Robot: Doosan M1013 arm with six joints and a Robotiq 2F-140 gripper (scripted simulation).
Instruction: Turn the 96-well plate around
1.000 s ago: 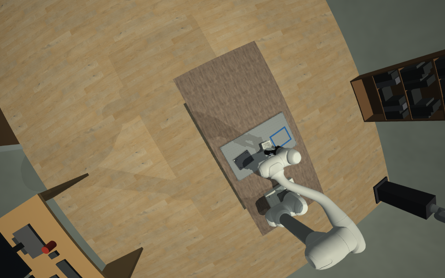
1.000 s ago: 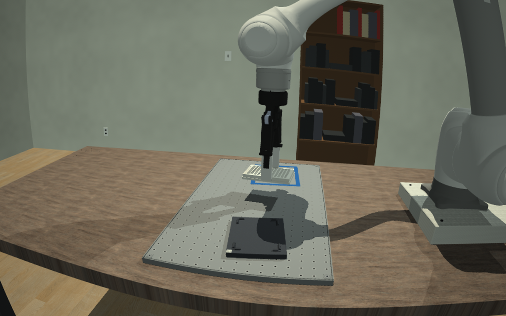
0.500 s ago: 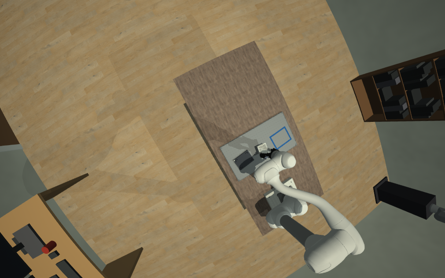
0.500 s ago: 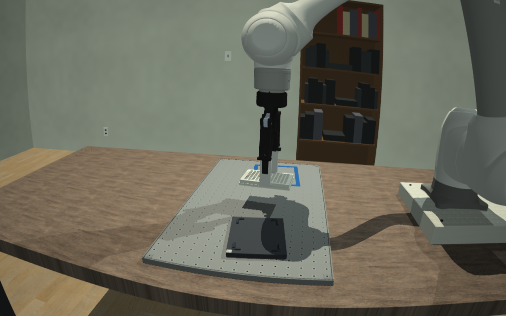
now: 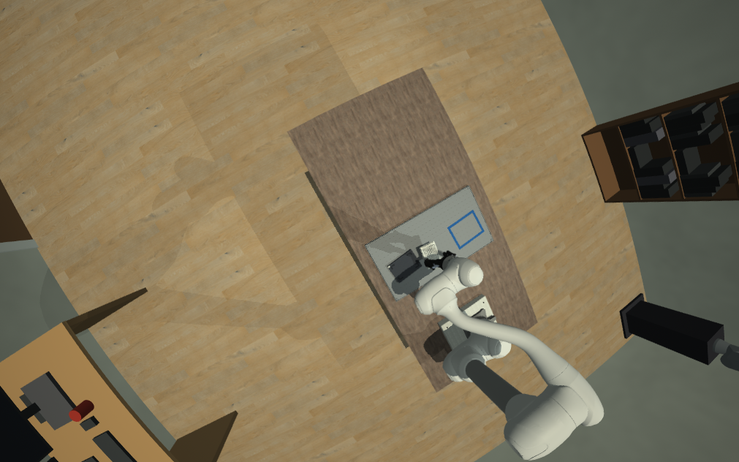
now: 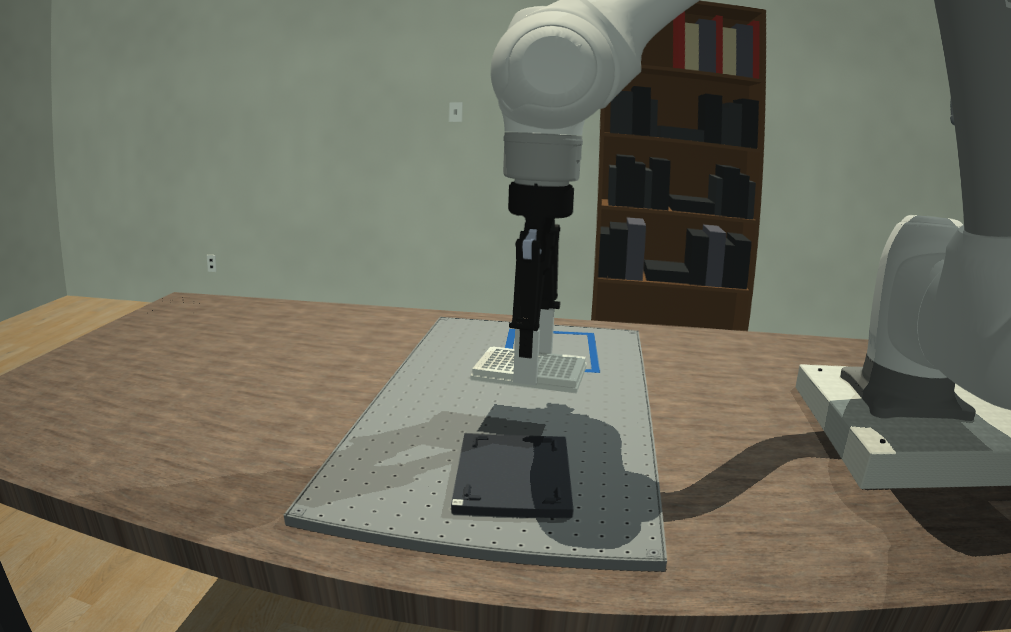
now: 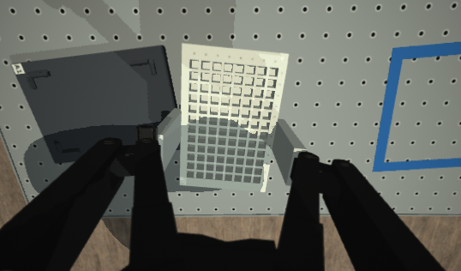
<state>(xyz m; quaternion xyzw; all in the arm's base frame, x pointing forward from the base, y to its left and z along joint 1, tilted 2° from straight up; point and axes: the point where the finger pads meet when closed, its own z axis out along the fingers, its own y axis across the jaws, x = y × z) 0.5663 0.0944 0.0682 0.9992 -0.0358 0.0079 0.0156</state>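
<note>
My gripper is now 140 mm to the right of the dark plate nest N1 and 90 mm above it. The rest, counted from my hand: A1 label 230 mm to the left, 90 mm below, 40 mm ahead; white 96-well plate 20 mm below.
</note>
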